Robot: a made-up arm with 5 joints. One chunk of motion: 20 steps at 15 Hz.
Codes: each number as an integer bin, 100 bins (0 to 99) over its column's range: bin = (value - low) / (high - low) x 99, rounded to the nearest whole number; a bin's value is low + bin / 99 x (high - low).
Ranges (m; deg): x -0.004..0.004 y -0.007..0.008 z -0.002..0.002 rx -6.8..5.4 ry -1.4..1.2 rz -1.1..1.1
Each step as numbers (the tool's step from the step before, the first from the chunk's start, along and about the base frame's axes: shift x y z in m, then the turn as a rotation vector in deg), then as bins.
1 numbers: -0.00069 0.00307 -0.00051 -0.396 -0.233 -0.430
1 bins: 41 66 37 52 44 30
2 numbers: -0.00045 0.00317 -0.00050 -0.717 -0.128 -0.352
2 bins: 44 67 37 49 48 34
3 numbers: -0.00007 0.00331 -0.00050 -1.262 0.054 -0.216
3 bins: 49 68 37 45 55 40
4 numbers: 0.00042 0.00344 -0.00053 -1.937 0.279 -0.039
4 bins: 55 69 36 39 64 48
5 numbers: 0.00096 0.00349 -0.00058 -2.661 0.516 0.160
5 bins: 61 69 35 34 73 57
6 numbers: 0.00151 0.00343 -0.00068 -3.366 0.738 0.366
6 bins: 68 69 33 28 81 66
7 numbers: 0.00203 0.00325 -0.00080 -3.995 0.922 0.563
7 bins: 75 68 30 23 88 75
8 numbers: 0.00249 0.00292 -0.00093 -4.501 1.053 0.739
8 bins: 80 65 26 19 93 83
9 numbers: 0.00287 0.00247 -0.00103 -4.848 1.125 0.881
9 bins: 85 63 24 16 96 89
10 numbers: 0.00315 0.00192 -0.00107 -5.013 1.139 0.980
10 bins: 88 59 23 15 97 94
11 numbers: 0.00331 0.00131 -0.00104 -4.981 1.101 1.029
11 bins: 90 55 24 15 95 96
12 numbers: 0.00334 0.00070 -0.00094 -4.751 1.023 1.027
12 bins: 91 51 26 17 92 96
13 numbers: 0.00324 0.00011 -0.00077 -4.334 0.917 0.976
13 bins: 90 47 30 20 88 93
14 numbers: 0.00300 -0.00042 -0.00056 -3.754 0.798 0.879
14 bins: 87 43 36 25 84 89
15 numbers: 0.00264 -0.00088 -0.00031 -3.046 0.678 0.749
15 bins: 82 40 42 30 79 83
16 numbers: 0.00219 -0.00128 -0.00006 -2.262 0.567 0.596
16 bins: 77 38 48 37 75 76
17 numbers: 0.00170 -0.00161 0.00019 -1.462 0.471 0.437
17 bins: 71 36 54 43 71 69
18 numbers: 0.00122 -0.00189 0.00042 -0.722 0.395 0.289
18 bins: 65 34 60 49 68 63
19 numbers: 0.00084 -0.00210 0.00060 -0.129 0.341 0.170
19 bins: 60 32 64 54 66 57
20 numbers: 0.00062 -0.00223 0.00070 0.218 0.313 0.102
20 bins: 57 31 67 57 65 54
